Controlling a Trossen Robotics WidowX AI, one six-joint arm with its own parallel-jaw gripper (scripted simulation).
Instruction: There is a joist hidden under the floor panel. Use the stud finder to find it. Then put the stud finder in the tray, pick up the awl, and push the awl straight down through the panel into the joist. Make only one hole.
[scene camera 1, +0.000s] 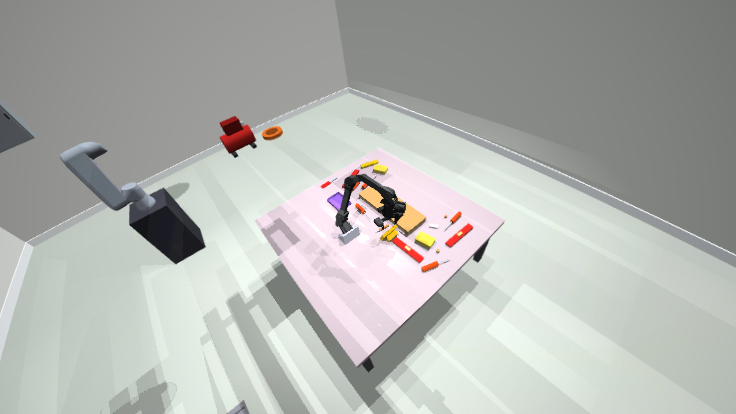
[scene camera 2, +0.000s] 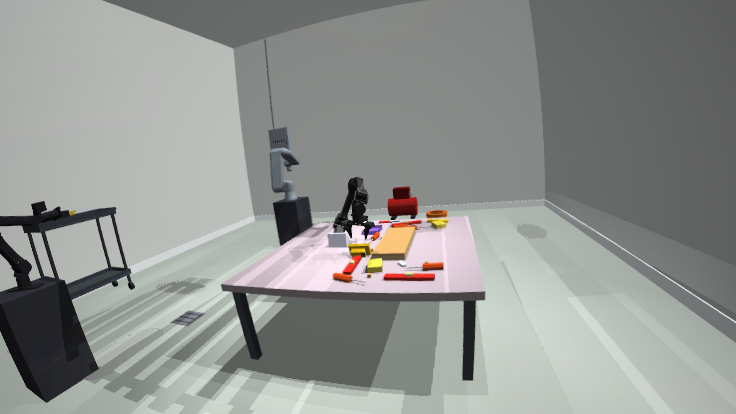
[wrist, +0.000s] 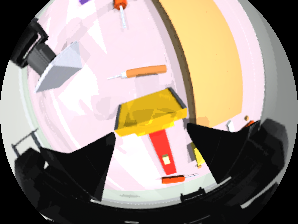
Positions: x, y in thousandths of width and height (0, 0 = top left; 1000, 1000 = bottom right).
Labels:
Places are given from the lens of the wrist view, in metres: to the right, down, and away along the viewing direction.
my gripper (wrist: 508, 592): 0.00, 0.02, 0.10
yellow stud finder (wrist: 505, 507): 0.00, 0.00, 0.13

